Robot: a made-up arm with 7 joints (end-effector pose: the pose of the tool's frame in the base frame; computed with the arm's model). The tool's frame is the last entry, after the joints. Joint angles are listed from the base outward.
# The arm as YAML. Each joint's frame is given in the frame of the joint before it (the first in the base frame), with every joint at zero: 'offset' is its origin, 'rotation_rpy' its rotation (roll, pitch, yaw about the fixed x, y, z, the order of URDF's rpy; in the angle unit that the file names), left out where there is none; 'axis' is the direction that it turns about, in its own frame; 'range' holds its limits. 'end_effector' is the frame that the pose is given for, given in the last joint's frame.
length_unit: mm
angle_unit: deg
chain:
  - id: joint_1
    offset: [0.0, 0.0, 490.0]
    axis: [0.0, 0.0, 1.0]
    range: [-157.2, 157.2]
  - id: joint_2
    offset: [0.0, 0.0, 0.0]
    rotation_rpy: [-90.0, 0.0, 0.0]
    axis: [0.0, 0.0, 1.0]
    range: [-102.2, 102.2]
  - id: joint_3
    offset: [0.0, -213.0, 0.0]
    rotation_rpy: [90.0, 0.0, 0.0]
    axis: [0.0, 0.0, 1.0]
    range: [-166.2, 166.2]
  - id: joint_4
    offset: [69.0, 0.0, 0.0]
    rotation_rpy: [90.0, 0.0, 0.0]
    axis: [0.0, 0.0, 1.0]
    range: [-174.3, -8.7]
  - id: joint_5
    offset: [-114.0, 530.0, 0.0]
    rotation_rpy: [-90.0, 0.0, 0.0]
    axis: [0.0, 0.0, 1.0]
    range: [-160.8, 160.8]
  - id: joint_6
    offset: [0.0, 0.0, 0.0]
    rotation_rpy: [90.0, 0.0, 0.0]
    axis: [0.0, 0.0, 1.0]
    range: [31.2, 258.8]
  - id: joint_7
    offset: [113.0, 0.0, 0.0]
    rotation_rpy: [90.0, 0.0, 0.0]
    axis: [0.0, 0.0, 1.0]
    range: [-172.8, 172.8]
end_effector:
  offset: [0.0, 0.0, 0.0]
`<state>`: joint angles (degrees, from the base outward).
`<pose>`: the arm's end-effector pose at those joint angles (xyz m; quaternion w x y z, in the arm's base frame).
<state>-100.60 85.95 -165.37 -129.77 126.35 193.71 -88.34</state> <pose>-0.0173 0.1111 0.9774 0.7252 -0.3909 -0.1788 -0.5379</pose>
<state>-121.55 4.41 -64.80 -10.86 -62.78 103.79 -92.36</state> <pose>-0.1025 -0.0731 1.3487 0.0515 0.2128 -0.5980 -0.7710</pose>
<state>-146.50 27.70 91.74 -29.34 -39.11 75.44 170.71</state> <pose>-0.1555 -0.4658 1.2079 0.2419 0.6150 0.7210 -0.2085</pose>
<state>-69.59 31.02 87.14 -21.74 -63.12 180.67 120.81</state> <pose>0.2182 -0.2526 1.1948 0.6174 -0.0920 0.3078 -0.7181</pose>
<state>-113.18 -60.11 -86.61 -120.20 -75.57 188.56 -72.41</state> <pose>-0.5315 0.2233 0.6522 0.5299 0.5263 -0.5041 -0.4336</pose>
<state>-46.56 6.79 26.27 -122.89 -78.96 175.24 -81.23</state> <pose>0.5973 -0.1033 0.4663 0.4224 0.3386 0.8406 -0.0154</pose>
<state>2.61 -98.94 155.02 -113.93 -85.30 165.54 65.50</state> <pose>-0.0096 0.1666 -0.1342 0.3333 -0.1791 0.8812 0.2833</pose>
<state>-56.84 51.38 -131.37 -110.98 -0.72 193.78 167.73</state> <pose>-0.4255 -0.1995 0.9597 0.3881 -0.4775 -0.2364 0.7520</pose>
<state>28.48 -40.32 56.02 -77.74 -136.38 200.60 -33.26</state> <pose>-0.2724 0.4082 0.9158 0.6212 -0.5802 0.2691 0.4529</pose>
